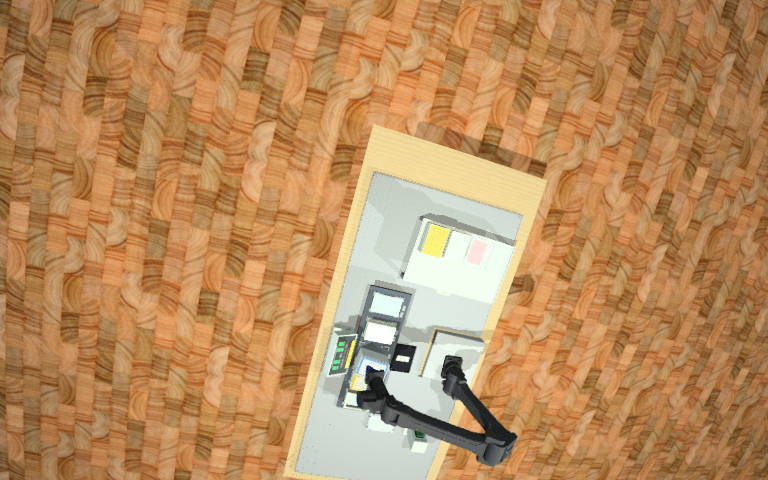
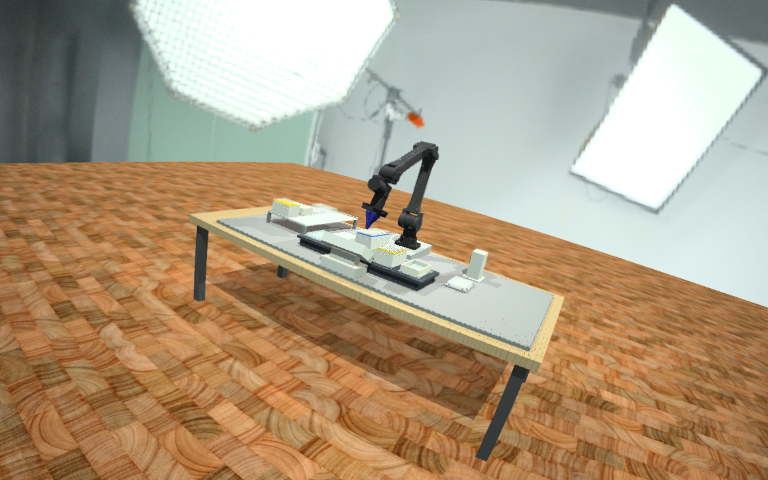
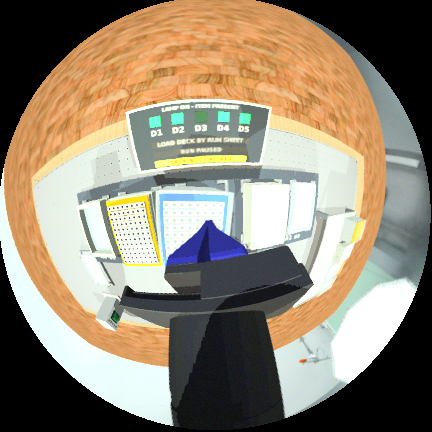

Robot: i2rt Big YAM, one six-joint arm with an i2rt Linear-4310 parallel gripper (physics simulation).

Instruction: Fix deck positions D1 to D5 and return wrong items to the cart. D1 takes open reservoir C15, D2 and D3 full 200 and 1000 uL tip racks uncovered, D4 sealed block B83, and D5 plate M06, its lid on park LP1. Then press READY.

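Frame: origin at the arm's base, x down, y right, z back, level; metres.
Where they show: gripper, fingertip midpoint: point(image 1: 367, 365) point(image 2: 366, 229) point(image 3: 209, 223); arm's base, link origin: point(image 1: 451, 366) point(image 2: 407, 245).
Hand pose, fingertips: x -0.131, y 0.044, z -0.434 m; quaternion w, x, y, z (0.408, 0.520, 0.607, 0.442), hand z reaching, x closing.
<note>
Each offset is from my fingertips to the top centre of the thing. "*": to the spot under its first point. Level surfaces: height alone.
My gripper point(image 1: 373, 372) point(image 2: 371, 220) point(image 3: 209, 223) is shut with its blue fingers pressed together and holds nothing. It hangs just above the blue-rimmed tip rack {dz +0.026, dx -0.001, dy -0.023 m} point(image 1: 365, 365) point(image 2: 373, 236) point(image 3: 193, 207), which is uncovered, in the middle of the deck {dx +0.112 m} point(image 1: 365, 310). A yellow-rimmed tip rack {dz +0.017, dx +0.047, dy -0.126 m} point(image 1: 356, 383) point(image 2: 391, 251) point(image 3: 132, 231) stands uncovered beside it. An open white reservoir {dz +0.006, dx +0.081, dy -0.249 m} point(image 2: 416, 268) point(image 3: 95, 225) sits at the deck's end. A white block {dz +0.040, dx +0.070, dy +0.120 m} point(image 3: 266, 215) and a plate {dz +0.050, dx +0.098, dy +0.244 m} point(image 3: 301, 207) fill the other positions. The status panel {* dz -0.121, dx +0.037, dy +0.023 m} point(image 1: 340, 353) point(image 3: 197, 137) shows the D3 lamp {dz -0.132, dx +0.028, dy +0.011 m} point(image 3: 200, 116) dark and the others lit.
The white cart {dz +0.336, dx +0.093, dy +0.487 m} point(image 1: 456, 273) point(image 2: 316, 219) point(image 3: 342, 238) carries a yellow-topped rack {dz +0.183, dx +0.029, dy +0.574 m} point(image 1: 435, 240) and a pink item {dz +0.398, dx +0.083, dy +0.547 m} point(image 1: 476, 251). A black pad {* dz +0.192, dx +0.153, dy -0.031 m} point(image 1: 403, 357) lies beside the deck. The green READY button {dz +0.338, dx +0.064, dy -0.411 m} point(image 1: 419, 436) point(image 3: 115, 316) is near the table's edge. A flat white item {dz +0.156, dx +0.141, dy -0.416 m} point(image 2: 460, 283) lies by a post {dz +0.336, dx +0.029, dy -0.440 m} point(image 2: 477, 264).
</note>
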